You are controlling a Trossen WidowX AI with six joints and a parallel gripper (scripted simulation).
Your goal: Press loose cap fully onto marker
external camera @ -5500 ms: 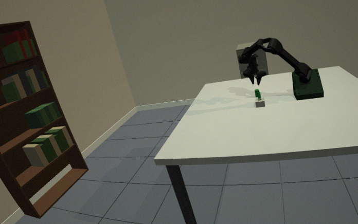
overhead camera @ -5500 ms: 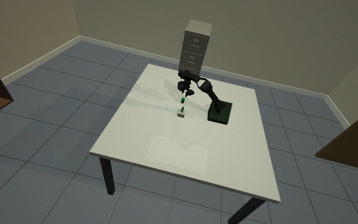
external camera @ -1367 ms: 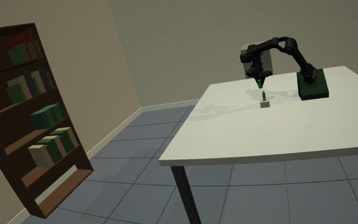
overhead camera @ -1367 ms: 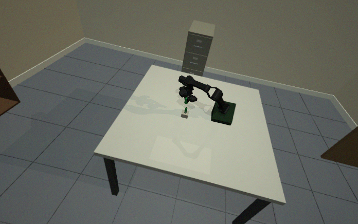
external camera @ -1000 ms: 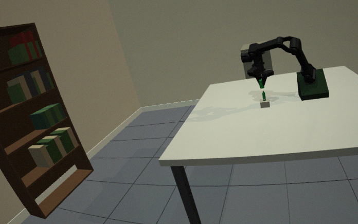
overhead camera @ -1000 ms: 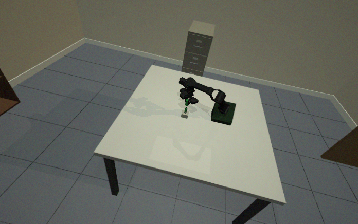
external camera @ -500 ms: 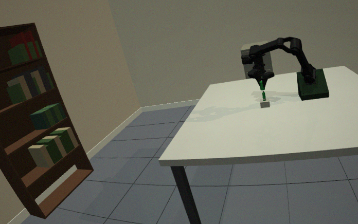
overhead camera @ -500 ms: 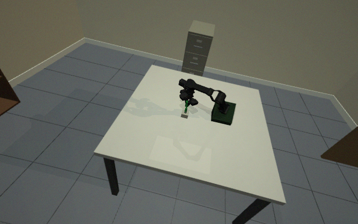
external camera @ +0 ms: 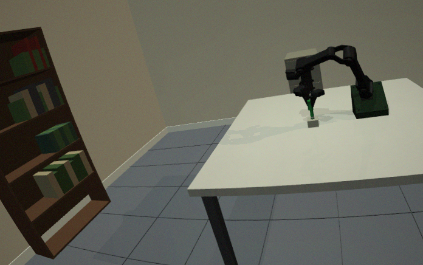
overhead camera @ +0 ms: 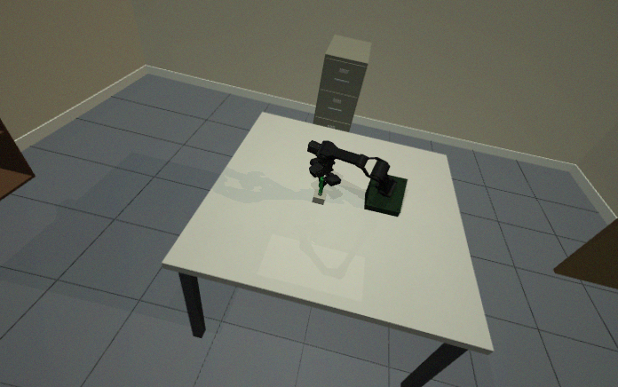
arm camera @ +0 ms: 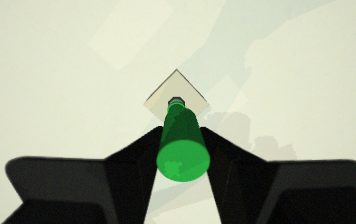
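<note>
Now: the holder block 9 cm below my gripper tip. From my gripper tip the other things lie so: green cap (1 cm above).
</note>
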